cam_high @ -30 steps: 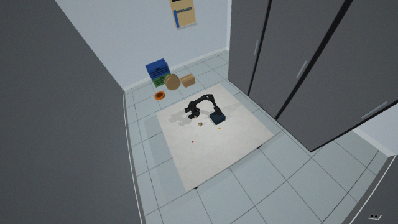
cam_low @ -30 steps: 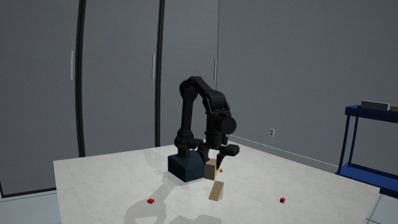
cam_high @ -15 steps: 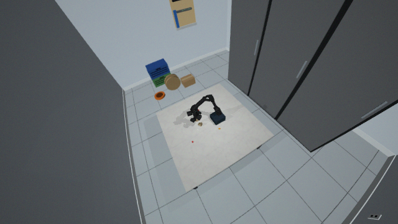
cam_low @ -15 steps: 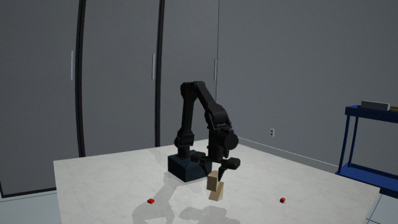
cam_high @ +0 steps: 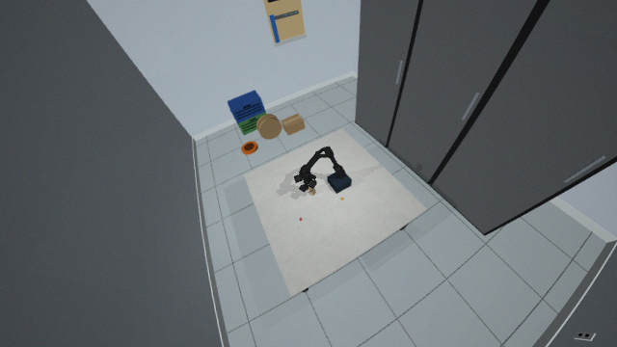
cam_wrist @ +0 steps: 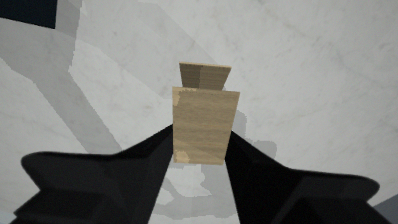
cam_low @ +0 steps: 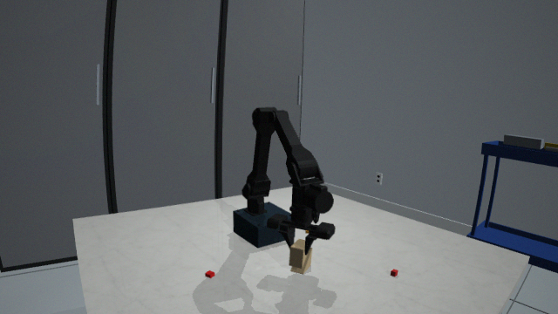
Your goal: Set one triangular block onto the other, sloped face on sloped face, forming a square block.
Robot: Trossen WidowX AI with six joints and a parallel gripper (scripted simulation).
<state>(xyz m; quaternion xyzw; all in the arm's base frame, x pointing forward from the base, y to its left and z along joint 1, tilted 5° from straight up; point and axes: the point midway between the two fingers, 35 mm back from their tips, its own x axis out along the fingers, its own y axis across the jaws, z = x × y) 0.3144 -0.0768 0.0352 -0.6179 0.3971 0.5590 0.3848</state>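
Right now the triangular block is 1 cm above my gripper tip. Also, from my gripper tip: small orange piece (25 cm to the left, 20 cm behind, 6 cm below).
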